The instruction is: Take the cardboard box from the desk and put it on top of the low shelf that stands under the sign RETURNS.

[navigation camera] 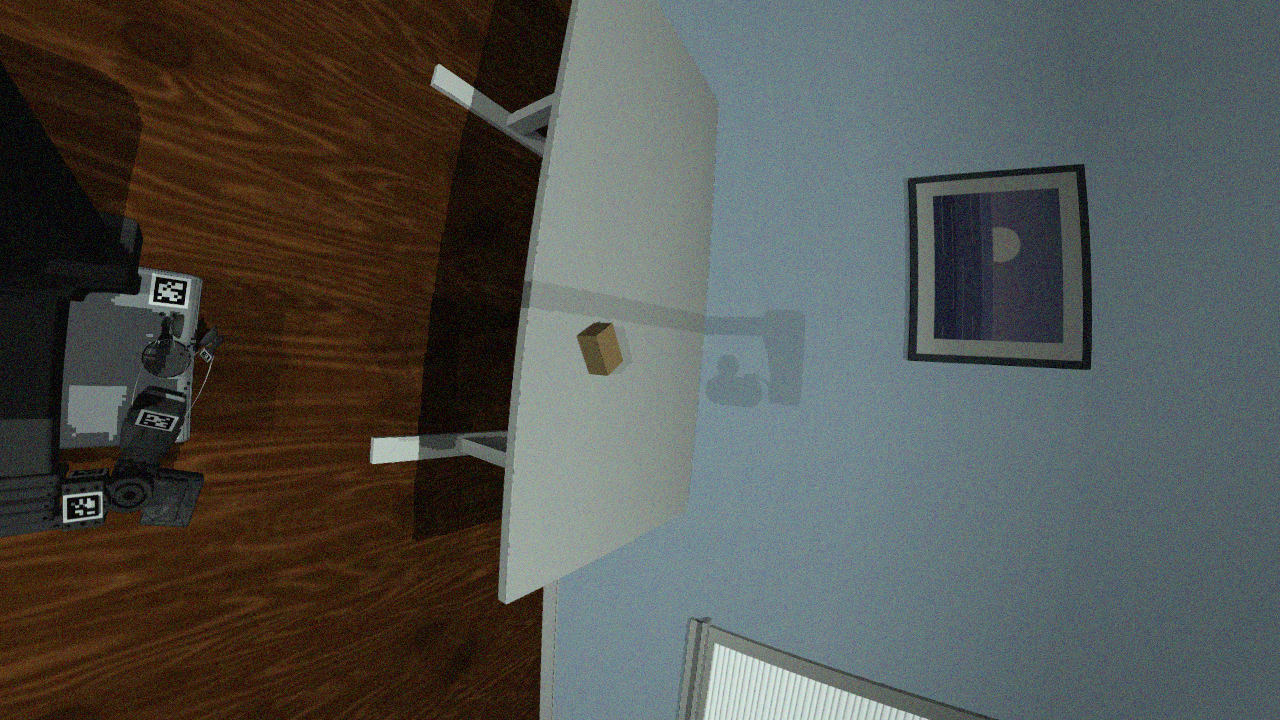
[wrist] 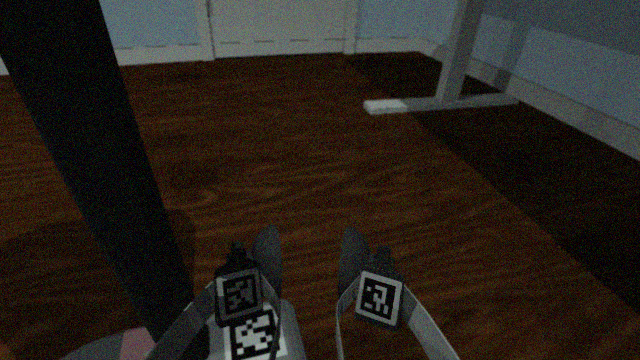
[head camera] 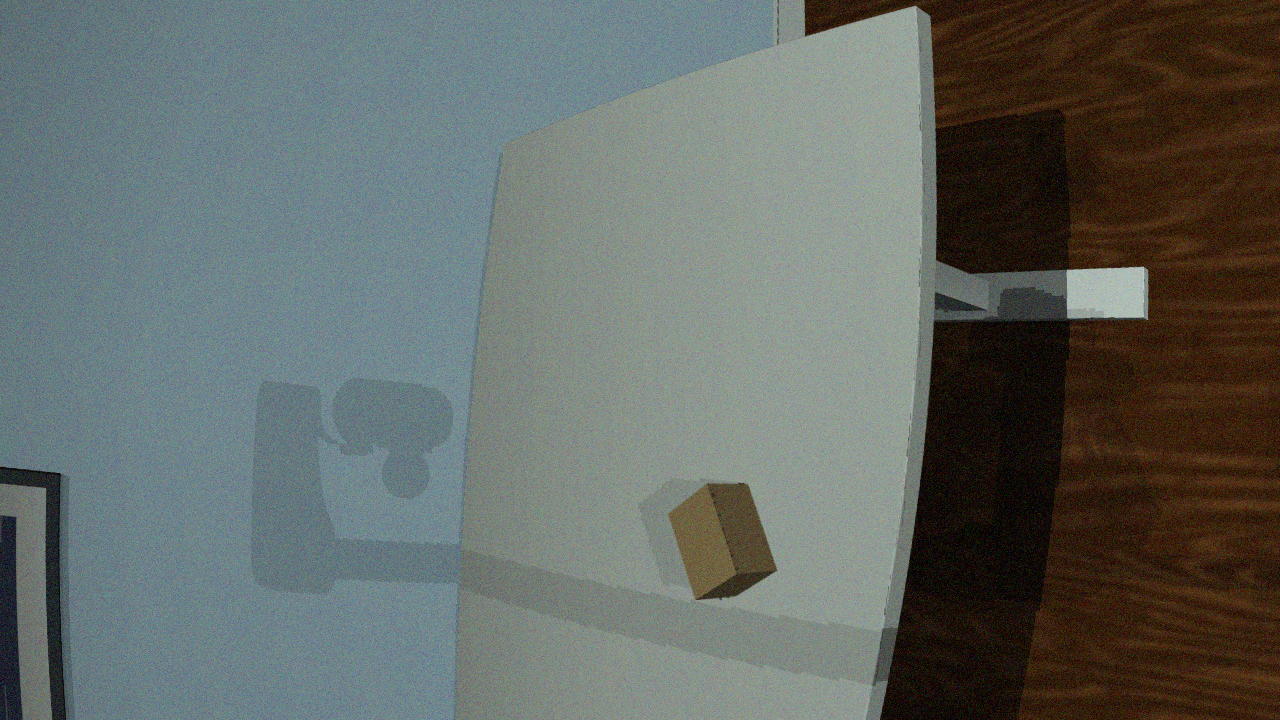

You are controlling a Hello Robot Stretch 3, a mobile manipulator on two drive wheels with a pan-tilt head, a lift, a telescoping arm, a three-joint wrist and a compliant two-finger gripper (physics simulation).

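Frame: origin at the robot's base, x ahead, y left, z up, level; millimetres.
Seen in the pictures: gripper, fingertip midpoint: (navigation camera: 198, 321); robot's base, origin of the base link: (navigation camera: 165, 354).
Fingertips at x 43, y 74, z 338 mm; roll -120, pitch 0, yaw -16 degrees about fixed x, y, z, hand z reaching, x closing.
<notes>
Offsets run from my fingertips to a thing's top centre. "pt": to the spot under its first point. Level surfaces: height alone.
The brown cardboard box {599 mm ahead, 19 mm left, 432 mm up} (head camera: 721, 542) (navigation camera: 599, 348) stands on the light desk {382 mm up} (head camera: 698, 268) (navigation camera: 626, 179). In the head camera view it is at the lower middle, turned at an angle to the desk's edges. My gripper (wrist: 311, 251) is open, with a gap between its two fingertips and wood floor showing through it. It is low down over the robot's base, away from the desk and the box. The low shelf and the sign RETURNS do not show in these views.
The desk's white feet (head camera: 1105, 293) (navigation camera: 393, 449) (wrist: 386, 106) reach out over the wood floor. A blue wall with a framed picture (navigation camera: 998, 266) stands behind the desk. A window {pt 1236 mm ahead, 1043 mm right, 791 mm up} (navigation camera: 787, 685) shows at the lower right of the navigation camera view. The dark mast (wrist: 100, 165) stands left of the gripper.
</notes>
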